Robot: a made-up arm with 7 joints.
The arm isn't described. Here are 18 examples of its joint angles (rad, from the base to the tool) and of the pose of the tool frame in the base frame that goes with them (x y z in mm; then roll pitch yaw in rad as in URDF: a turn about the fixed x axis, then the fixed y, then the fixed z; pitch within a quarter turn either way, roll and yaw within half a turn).
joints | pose
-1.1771 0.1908 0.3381 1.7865 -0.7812 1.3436 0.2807 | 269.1 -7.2 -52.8 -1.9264 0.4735 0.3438
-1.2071 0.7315 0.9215 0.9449 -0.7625 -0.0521 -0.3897 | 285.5 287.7 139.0 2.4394 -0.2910 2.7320
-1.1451 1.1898 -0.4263 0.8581 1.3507 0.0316 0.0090 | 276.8 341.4 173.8 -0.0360 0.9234 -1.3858
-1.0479 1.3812 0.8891 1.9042 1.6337 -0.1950 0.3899 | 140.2 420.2 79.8 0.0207 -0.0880 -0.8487
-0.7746 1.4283 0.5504 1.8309 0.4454 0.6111 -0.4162 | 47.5 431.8 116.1 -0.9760 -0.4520 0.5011
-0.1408 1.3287 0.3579 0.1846 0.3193 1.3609 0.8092 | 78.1 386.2 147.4 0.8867 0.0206 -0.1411
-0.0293 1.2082 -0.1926 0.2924 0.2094 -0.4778 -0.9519 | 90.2 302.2 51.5 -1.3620 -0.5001 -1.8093
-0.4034 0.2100 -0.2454 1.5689 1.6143 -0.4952 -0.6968 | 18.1 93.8 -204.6 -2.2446 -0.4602 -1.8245
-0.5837 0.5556 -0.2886 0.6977 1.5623 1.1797 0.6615 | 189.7 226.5 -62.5 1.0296 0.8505 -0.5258
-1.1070 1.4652 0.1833 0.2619 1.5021 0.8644 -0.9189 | 133.4 318.8 337.1 0.4458 -0.1713 -0.4321
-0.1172 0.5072 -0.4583 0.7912 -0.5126 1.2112 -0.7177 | -11.4 161.9 -138.6 -2.0383 0.4494 0.1251
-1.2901 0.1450 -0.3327 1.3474 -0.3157 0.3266 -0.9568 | 348.9 -13.7 8.5 -2.4963 -1.0307 -0.1686
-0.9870 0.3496 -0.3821 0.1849 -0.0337 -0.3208 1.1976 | 294.6 -51.2 93.7 1.9730 -0.4741 -2.8641
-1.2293 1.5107 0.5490 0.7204 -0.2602 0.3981 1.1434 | 155.2 398.6 360.8 2.4908 -0.9312 -1.8166
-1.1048 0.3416 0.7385 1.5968 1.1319 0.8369 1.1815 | 255.6 115.1 -122.6 0.1572 0.1569 -0.5218
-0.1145 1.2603 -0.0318 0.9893 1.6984 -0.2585 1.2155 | 29.9 466.8 53.1 -0.7538 0.7970 -2.6483
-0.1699 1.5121 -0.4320 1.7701 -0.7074 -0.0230 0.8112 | -27.9 495.1 173.7 0.8642 0.0045 -0.0622
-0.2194 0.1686 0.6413 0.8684 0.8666 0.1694 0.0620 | 22.3 131.8 -186.5 -0.7682 -0.3853 -0.5411
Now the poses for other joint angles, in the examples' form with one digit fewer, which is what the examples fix.
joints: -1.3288 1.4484 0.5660 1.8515 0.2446 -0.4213 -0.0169
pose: 179 427 200 1.060 -1.070 -1.606
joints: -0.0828 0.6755 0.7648 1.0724 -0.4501 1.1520 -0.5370
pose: -44 291 -75 -1.872 -0.082 1.201
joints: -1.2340 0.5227 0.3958 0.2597 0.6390 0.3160 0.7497
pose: 349 150 186 1.624 -0.544 -1.740
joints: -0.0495 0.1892 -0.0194 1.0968 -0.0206 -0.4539 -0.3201
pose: -25 83 -190 -1.692 -0.958 -0.162
